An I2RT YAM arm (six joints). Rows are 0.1 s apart.
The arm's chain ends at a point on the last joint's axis. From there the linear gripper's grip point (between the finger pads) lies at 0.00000 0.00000 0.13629 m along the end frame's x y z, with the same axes.
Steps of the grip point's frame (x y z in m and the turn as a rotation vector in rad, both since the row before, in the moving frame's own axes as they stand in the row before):
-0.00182 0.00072 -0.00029 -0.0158 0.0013 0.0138
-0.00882 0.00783 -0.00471 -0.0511 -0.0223 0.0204
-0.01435 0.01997 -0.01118 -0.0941 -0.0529 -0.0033
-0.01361 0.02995 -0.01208 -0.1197 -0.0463 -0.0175
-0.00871 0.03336 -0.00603 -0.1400 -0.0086 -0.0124
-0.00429 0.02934 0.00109 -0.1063 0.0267 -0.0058
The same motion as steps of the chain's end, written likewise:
-0.00198 -0.00143 -0.00027 -0.0158 0.0013 0.0138
-0.00571 0.00090 -0.00450 -0.0511 -0.0223 0.0204
-0.00718 0.00716 -0.01039 -0.0941 -0.0529 -0.0033
-0.00746 0.01363 -0.01096 -0.1197 -0.0463 -0.0175
-0.00766 0.01434 -0.00469 -0.1400 -0.0086 -0.0124
-0.00796 0.01489 0.00191 -0.1063 0.0267 -0.0058

